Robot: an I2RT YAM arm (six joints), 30 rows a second.
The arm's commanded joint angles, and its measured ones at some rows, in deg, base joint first. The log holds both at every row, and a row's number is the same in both.
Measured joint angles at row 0:
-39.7, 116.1, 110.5, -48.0, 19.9, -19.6
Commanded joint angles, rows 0 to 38:
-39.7, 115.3, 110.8, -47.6, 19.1, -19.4
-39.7, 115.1, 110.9, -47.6, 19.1, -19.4
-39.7, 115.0, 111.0, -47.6, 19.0, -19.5
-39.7, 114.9, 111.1, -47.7, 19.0, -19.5
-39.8, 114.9, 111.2, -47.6, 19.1, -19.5
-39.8, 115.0, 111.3, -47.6, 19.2, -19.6
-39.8, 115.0, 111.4, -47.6, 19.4, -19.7
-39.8, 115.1, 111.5, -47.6, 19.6, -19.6
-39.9, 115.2, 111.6, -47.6, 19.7, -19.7
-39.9, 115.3, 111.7, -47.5, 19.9, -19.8
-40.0, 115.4, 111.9, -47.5, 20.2, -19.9
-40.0, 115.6, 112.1, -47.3, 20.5, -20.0
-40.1, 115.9, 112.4, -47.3, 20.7, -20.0
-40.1, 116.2, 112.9, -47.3, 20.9, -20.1
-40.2, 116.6, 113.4, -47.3, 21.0, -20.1
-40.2, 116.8, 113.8, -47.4, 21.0, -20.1
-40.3, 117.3, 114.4, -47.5, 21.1, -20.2
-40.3, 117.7, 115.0, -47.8, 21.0, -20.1
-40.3, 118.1, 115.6, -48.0, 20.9, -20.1
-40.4, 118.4, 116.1, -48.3, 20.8, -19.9
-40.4, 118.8, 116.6, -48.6, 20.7, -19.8
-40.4, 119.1, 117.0, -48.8, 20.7, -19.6
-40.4, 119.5, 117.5, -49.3, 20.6, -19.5
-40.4, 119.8, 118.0, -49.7, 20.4, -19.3
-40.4, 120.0, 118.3, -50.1, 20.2, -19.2
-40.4, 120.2, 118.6, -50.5, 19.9, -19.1
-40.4, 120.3, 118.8, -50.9, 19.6, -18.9
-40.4, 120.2, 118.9, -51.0, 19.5, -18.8
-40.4, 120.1, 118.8, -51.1, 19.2, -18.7
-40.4, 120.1, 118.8, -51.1, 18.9, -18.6
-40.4, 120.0, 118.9, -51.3, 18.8, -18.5
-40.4, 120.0, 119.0, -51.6, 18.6, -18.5
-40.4, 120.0, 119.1, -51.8, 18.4, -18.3
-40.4, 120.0, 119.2, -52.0, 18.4, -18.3
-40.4, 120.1, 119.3, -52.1, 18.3, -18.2
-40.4, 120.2, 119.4, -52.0, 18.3, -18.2
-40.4, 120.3, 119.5, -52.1, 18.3, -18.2
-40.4, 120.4, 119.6, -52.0, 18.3, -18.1
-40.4, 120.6, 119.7, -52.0, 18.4, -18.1
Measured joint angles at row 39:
-40.5, 120.2, 119.1, -51.5, 19.0, -18.9
